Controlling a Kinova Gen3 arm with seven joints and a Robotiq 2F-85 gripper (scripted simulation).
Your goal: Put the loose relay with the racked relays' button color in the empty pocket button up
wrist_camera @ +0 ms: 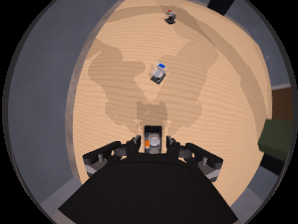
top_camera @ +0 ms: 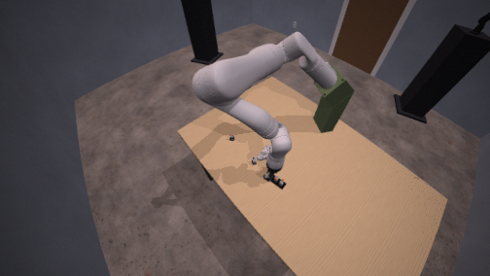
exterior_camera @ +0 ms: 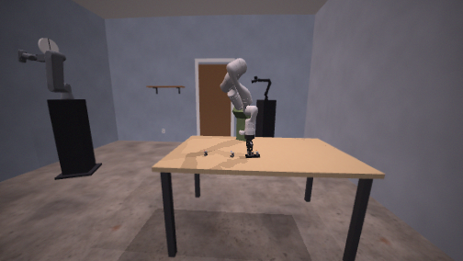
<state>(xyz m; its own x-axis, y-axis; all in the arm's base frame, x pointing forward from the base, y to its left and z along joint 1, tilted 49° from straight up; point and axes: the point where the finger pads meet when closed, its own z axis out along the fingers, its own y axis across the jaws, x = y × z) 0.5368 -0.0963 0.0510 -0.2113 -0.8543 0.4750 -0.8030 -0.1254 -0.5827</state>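
Now: hand 10 mm short of the rack, 30 mm to the right of it and 30 mm above it.
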